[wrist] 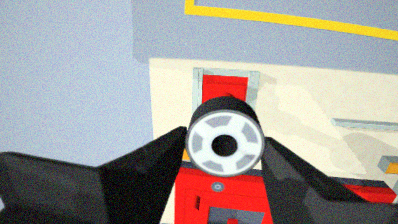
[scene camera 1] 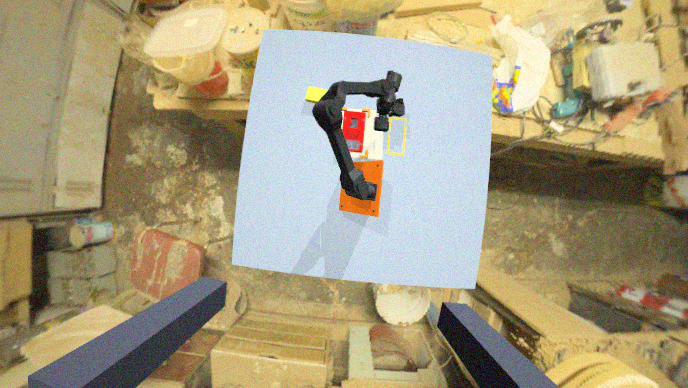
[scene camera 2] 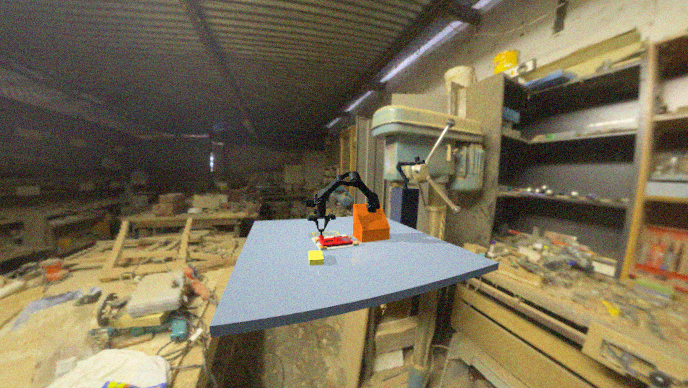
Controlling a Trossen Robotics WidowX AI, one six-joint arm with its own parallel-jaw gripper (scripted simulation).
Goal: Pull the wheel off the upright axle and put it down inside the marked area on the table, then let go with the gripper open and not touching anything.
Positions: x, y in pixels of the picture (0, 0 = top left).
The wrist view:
gripper: 224, 138
wheel: 224, 115, held by the gripper
